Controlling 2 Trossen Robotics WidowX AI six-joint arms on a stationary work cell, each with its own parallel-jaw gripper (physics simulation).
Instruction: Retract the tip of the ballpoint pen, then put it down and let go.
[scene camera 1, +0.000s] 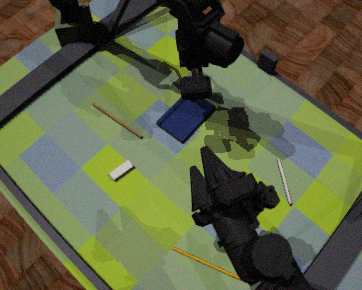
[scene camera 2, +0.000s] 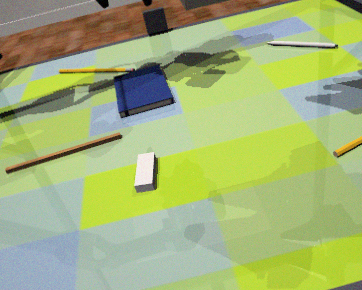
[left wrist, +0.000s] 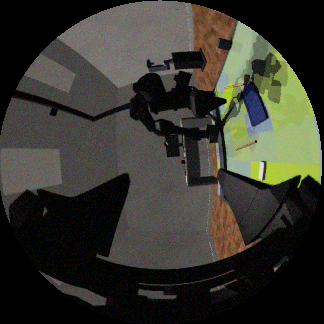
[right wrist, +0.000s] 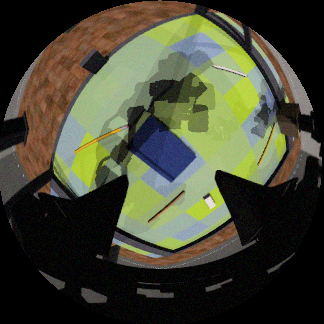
My left gripper (scene camera 1: 197, 157) is open and holds nothing. My right gripper (scene camera 1: 192, 85) is open and holds nothing. I also see a dark frame (scene camera 1: 59, 64).
My left gripper shows as well in the left wrist view (left wrist: 174, 175). My right gripper is seen too in the left wrist view (left wrist: 219, 97) and in the right wrist view (right wrist: 172, 176). The dark frame also shows in the right wrist view (right wrist: 119, 234).
